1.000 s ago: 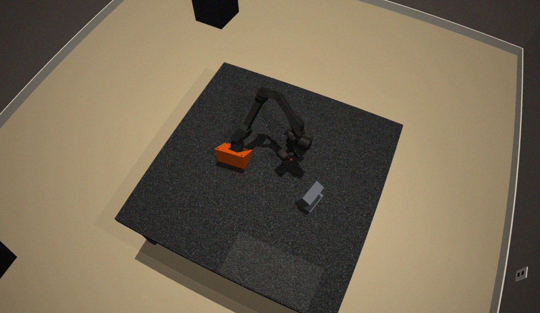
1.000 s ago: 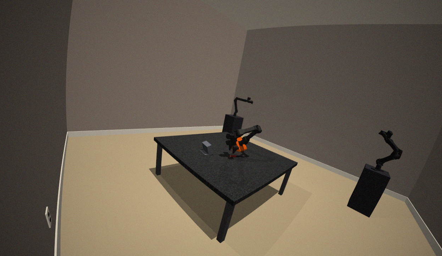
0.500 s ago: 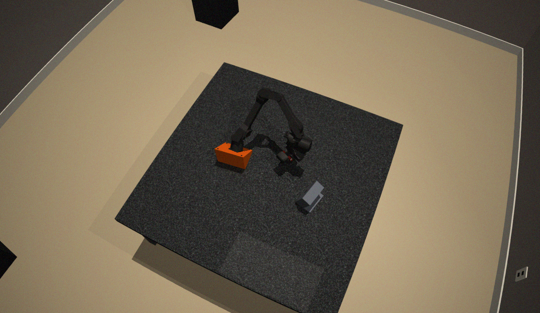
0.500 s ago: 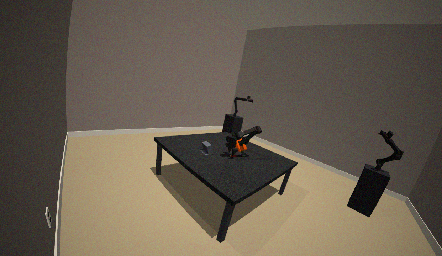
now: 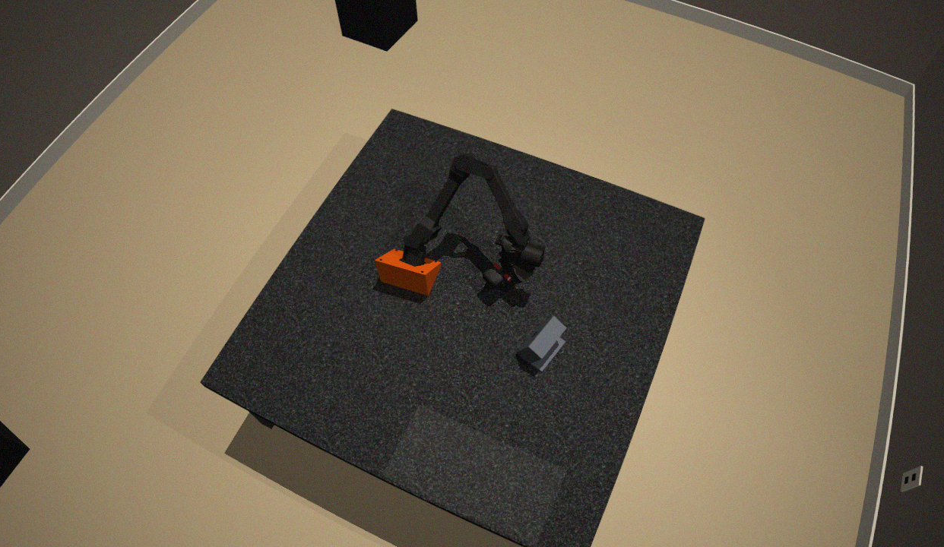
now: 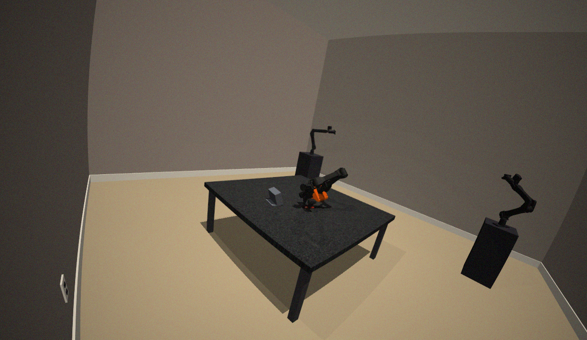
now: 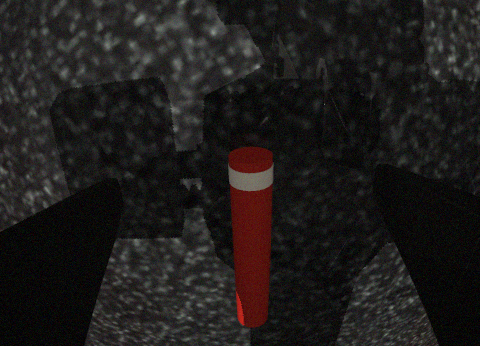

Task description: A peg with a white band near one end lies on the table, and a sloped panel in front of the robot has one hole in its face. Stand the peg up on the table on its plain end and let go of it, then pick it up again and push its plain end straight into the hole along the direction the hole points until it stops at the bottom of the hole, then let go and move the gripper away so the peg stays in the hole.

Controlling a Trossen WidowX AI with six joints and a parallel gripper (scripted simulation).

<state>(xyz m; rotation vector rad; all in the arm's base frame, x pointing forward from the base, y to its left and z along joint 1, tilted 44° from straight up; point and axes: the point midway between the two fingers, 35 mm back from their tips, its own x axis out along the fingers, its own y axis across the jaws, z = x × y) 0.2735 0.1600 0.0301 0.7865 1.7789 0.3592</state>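
The red peg lies 10 mm behind my gripper tip. From my gripper tip the other things lie so: grey sloped panel: 200 mm ahead, 170 mm to the right, 40 mm above.
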